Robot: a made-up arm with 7 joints.
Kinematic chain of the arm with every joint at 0, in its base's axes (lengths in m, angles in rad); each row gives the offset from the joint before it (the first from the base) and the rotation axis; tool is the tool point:
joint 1: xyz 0 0 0.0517 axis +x
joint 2: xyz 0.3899 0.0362 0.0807 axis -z
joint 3: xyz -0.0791 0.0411 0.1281 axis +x
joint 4: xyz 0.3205 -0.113 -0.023 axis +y
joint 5: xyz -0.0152 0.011 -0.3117 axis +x
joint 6: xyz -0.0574 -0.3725 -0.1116 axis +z
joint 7: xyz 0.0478 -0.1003 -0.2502 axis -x
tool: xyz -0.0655 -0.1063 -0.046
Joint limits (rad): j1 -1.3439..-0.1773 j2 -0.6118..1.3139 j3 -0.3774..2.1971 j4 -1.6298..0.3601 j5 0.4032..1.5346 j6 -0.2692..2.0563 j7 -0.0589..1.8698
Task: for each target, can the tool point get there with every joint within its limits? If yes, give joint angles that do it. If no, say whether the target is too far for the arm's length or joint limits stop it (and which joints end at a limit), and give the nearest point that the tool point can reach.
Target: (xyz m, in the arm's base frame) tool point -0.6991 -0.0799 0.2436
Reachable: no: joint limits stop it (at a limit: joint 1, joint 3, joint 4, joint 5) | nearest point -0.3114 -0.3117 0.1020 | short by 0.473 m
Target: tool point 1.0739 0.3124 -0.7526
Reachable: yes | joints -0.9067 -0.0297 1.3553 -0.5172 0.7623 0.5441 0.9313
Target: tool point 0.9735 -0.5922 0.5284
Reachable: yes | joints -0.6701 0.7026 0.2408 -1.3392 0.5293 1.5723 1.7102
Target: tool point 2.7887 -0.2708 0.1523
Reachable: no: too far | nearest point 1.6632 -0.1090 0.2024 | short by 1.138 m
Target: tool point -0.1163 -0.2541 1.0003
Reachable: no: joint limits stop it (at a limit: joint 1, joint 2, joint 3, joint 5) | nearest point 0.0041 -0.3136 0.9743 | short by 0.137 m
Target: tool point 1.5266 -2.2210 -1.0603
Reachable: no: too far | nearest point 0.9061 -0.9524 -0.2516 | short by 1.627 m
